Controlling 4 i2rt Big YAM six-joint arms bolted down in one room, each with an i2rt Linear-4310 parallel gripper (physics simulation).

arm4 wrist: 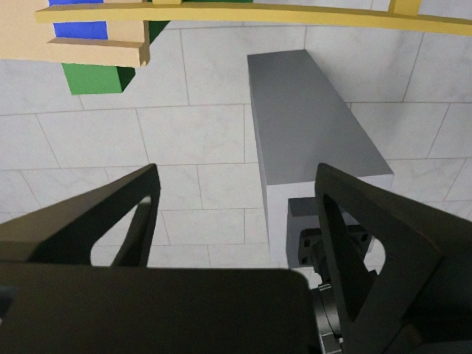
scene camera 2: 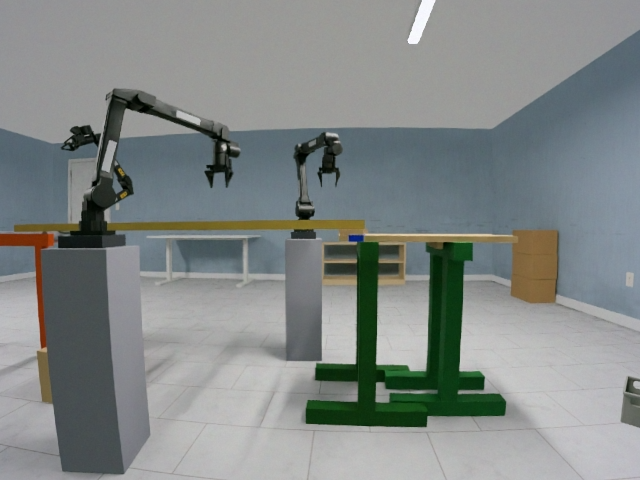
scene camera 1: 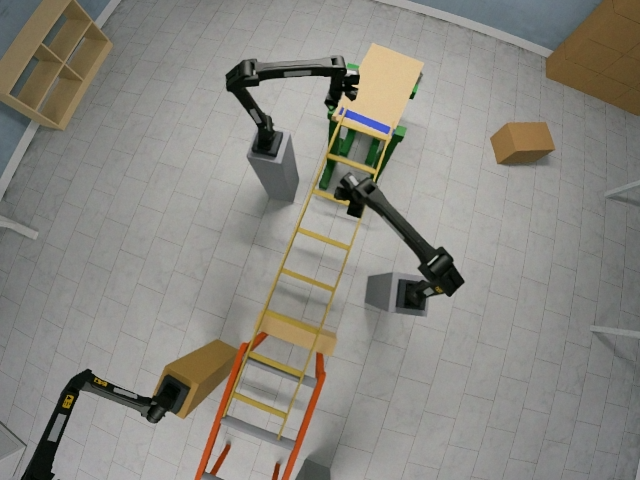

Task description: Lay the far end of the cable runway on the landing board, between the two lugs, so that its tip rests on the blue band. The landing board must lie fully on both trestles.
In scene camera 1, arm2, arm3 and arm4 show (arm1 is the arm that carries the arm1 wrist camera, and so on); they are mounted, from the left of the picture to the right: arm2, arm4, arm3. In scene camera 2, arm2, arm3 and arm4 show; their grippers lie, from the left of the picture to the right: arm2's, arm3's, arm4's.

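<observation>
The yellow cable runway reaches the landing board. In the arm4 wrist view its rail crosses over the blue band, inside a lug; contact with the band is hidden. The board lies across the green trestles. Arm4's gripper is open above runway height. Arm3's gripper is open above the runway. Arm2's gripper is raised, its fingers unclear. Arm1's does not show.
An orange frame stands under the runway's near end, beside a beige block. Grey pedestals carry arm4 and arm3. A brown box stands on the floor at the right in scene camera 1.
</observation>
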